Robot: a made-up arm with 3 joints. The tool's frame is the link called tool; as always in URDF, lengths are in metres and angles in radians. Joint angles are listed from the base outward. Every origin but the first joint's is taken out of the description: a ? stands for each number. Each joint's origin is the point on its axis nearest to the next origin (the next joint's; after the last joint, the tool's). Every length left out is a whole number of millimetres.
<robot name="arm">
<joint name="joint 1" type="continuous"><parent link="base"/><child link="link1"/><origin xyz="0.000 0.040 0.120"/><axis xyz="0 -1 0"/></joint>
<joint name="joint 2" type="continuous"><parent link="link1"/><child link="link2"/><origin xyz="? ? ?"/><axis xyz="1 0 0"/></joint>
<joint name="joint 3" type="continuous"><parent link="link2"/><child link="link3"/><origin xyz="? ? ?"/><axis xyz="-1 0 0"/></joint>
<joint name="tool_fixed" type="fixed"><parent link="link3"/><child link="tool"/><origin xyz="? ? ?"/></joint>
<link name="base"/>
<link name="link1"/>
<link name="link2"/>
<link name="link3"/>
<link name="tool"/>
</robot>
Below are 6 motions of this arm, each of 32 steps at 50 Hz.
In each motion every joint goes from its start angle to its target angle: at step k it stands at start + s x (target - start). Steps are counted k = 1, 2, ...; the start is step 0. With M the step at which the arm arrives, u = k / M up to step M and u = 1 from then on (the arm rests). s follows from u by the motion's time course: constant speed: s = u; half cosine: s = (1 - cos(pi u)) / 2; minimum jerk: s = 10 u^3 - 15 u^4 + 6 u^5.
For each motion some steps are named. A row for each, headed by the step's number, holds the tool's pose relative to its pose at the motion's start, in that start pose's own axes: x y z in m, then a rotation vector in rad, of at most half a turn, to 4 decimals.
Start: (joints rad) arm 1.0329 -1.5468 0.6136
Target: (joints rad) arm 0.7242 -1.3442 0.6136
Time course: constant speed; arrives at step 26
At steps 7, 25, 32:
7: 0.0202 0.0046 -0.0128 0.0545 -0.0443 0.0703
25: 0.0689 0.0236 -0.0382 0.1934 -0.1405 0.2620
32: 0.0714 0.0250 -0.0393 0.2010 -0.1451 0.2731

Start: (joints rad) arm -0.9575 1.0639 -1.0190
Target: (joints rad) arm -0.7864 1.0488 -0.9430
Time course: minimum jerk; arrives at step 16
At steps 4, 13, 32:
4: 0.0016 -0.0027 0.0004 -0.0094 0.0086 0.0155
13: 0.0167 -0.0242 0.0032 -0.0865 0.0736 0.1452
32: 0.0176 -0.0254 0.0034 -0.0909 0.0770 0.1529

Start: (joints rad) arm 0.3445 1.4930 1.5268
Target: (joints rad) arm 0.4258 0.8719 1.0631
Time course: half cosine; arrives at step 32
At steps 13, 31, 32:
13: 0.0108 -0.0658 0.0039 -0.0559 -0.0288 -0.0018
31: 0.0265 -0.1726 0.0443 -0.1569 -0.0807 -0.0091
32: 0.0265 -0.1729 0.0446 -0.1573 -0.0809 -0.0091

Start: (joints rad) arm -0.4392 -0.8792 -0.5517
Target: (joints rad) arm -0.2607 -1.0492 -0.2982
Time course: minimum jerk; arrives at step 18
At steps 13, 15, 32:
13: -0.0141 -0.0093 -0.0227 -0.3656 -0.1355 -0.0759
15: -0.0158 -0.0108 -0.0246 -0.4075 -0.1494 -0.0879
32: -0.0163 -0.0113 -0.0253 -0.4224 -0.1543 -0.0923

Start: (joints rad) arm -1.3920 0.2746 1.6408
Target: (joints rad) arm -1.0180 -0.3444 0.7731
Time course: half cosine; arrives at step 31
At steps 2, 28, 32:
2: 0.0007 -0.0010 0.0002 0.0025 -0.0008 -0.0037
28: 0.0209 -0.0919 0.0697 0.2403 -0.1173 -0.3470
32: 0.0204 -0.0935 0.0725 0.2458 -0.1211 -0.3549

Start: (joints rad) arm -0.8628 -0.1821 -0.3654
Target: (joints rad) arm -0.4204 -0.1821 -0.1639
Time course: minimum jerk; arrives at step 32
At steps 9, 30, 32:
9: 0.0010 -0.0044 -0.0115 -0.0280 -0.0607 0.0104
30: 0.0269 -0.0325 -0.0758 -0.1978 -0.4406 0.0366
32: 0.0270 -0.0326 -0.0759 -0.1982 -0.4416 0.0365

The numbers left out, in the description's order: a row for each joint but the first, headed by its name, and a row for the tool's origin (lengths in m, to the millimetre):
joint 2: -0.140 0.000 0.000
joint 3: 0.000 -0.280 0.020
tool: 0.000 0.110 -0.100

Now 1 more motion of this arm.
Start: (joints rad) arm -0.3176 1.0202 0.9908
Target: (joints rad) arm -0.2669 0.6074 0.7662
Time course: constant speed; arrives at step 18
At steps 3, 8, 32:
3: 0.0027 -0.0182 0.0077 -0.0314 -0.0084 0.0001
8: 0.0068 -0.0467 0.0229 -0.0836 -0.0225 -0.0003
32: 0.0133 -0.0961 0.0615 -0.1882 -0.0507 -0.0033

